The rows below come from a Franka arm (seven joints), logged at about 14 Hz.
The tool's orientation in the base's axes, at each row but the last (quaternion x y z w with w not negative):
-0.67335, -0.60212, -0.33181, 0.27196
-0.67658, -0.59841, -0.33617, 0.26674
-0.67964, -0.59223, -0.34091, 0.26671
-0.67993, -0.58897, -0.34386, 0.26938
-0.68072, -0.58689, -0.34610, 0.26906
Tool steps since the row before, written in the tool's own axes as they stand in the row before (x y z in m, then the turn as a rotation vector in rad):
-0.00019, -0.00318, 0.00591, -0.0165, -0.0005, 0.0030
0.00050, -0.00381, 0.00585, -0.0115, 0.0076, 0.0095
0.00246, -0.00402, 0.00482, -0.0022, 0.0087, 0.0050
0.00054, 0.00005, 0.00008, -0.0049, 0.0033, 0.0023
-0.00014, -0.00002, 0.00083, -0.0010, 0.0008, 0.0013
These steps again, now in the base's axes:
-0.00246, 0.00481, -0.00399, -0.0010, -0.0080, -0.0147
-0.00295, 0.00532, -0.00347, 0.0081, -0.0011, -0.0146
-0.00309, 0.00585, -0.00126, 0.0092, 0.0011, -0.0045
0.00010, 0.00039, 0.00038, 0.0033, -0.0018, -0.0051
0.00010, 0.00056, -0.00062, 0.0009, 0.0003, -0.0016

